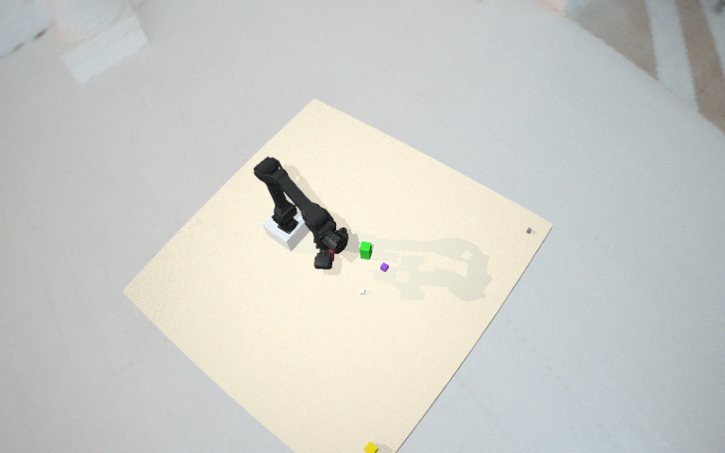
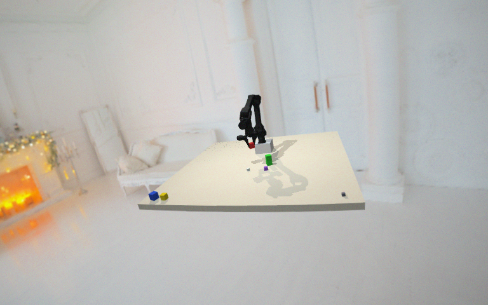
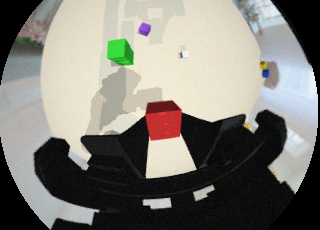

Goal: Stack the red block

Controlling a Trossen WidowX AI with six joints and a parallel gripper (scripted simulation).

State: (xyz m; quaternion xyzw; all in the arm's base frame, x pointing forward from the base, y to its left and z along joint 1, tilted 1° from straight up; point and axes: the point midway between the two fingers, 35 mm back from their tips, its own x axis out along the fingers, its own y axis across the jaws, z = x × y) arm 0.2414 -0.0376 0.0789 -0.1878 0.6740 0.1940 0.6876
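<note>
The green block lies 12 cm to the left of my gripper tip, 7 cm below it and 7 cm ahead of it. The rest, counted from my gripper tip: red block 1 cm above; small purple cube 16 cm ahead, 12 cm below, 11 cm to the left; tiny white cube 15 cm ahead, 12 cm below, 2 cm to the right.
</note>
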